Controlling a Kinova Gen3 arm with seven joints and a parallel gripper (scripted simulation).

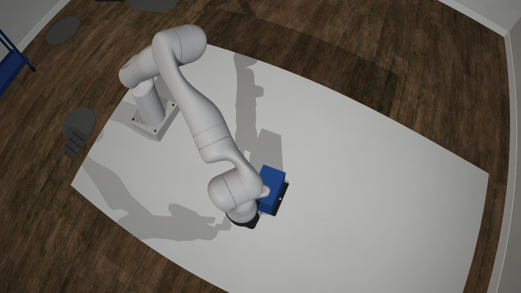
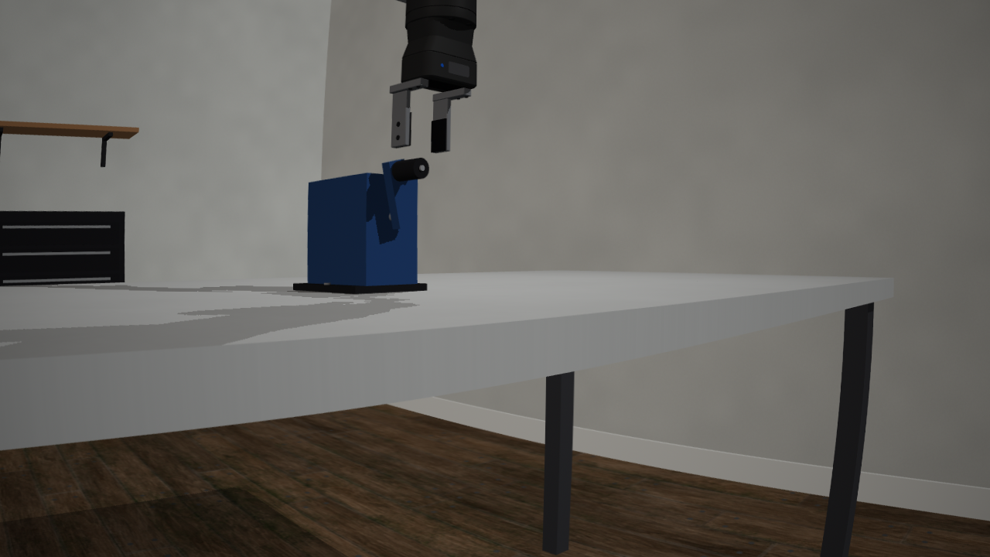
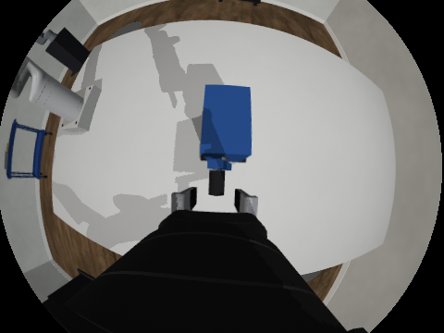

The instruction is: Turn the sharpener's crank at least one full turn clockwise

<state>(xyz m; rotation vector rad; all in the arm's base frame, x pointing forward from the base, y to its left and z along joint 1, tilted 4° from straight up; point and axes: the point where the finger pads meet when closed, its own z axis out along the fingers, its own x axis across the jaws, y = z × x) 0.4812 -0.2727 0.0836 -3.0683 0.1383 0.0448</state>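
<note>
Right now my hand is 40 mm above the black handle and 20 mm to the right of it. Round my hand: crank 40 mm below, 20 mm to the left.
</note>
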